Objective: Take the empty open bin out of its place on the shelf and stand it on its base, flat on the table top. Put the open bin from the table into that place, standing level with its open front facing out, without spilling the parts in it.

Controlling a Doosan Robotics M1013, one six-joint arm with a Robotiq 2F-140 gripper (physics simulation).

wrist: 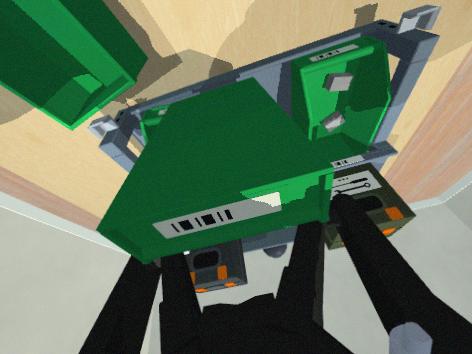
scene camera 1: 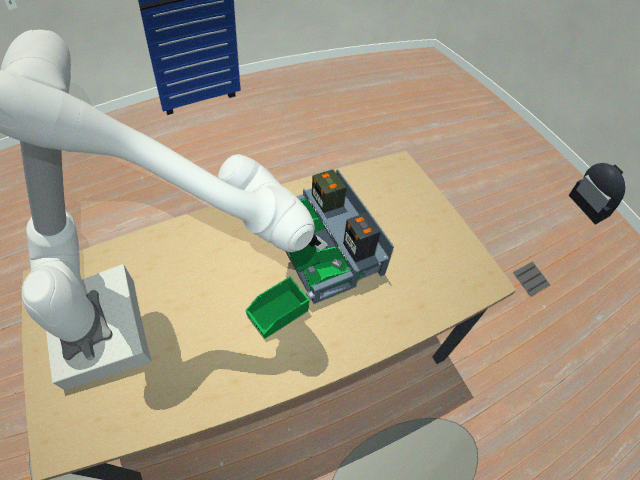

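Pixels of known places: gripper, fingertip midpoint: (scene camera 1: 316, 233); arm's base, origin of the base link: (scene camera 1: 81, 325).
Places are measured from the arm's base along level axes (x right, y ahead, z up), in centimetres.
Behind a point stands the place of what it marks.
My gripper (wrist: 239, 194) {x 12.4, y 80.3, z 6.2 cm} is shut on a green open bin (wrist: 215, 140) {x 10.4, y 70.0, z 9.1 cm} (scene camera 1: 303, 257) {x 16.4, y 73.1, z 3.7 cm} and holds it over the middle of the grey shelf (wrist: 416, 67) {x -10.1, y 78.4, z -0.5 cm} (scene camera 1: 386, 249) {x 27.3, y 97.5, z 2.9 cm}, between two green bins. The held bin's inside does not show in the wrist view, so its parts cannot be seen. The fingers are mostly hidden behind the wrist in the scene view. The other green bin (scene camera 1: 279, 307) {x 21.6, y 61.0, z -8.7 cm} (wrist: 60, 50) {x 25.5, y 62.7, z -8.7 cm} stands on its base on the table beside the shelf's near end, and no parts show in it. The shelf place under the held bin is mostly hidden.
The near shelf bin (scene camera 1: 326, 267) {x 17.0, y 82.0, z -8.1 cm} and the far shelf bin (wrist: 356, 104) {x -7.8, y 85.2, z -6.1 cm} hold grey parts. An olive toolbox (scene camera 1: 330, 193) {x 3.3, y 91.6, z 10.2 cm} (wrist: 372, 210) {x -2.4, y 90.3, z 8.8 cm} and a dark toolbox (scene camera 1: 360, 238) {x 24.9, y 87.1, z 13.2 cm} (wrist: 227, 265) {x 18.0, y 87.7, z 11.5 cm} stand on the shelf unit. The wooden table (scene camera 1: 206, 413) {x 41.1, y 24.3, z -9.0 cm} extends around it.
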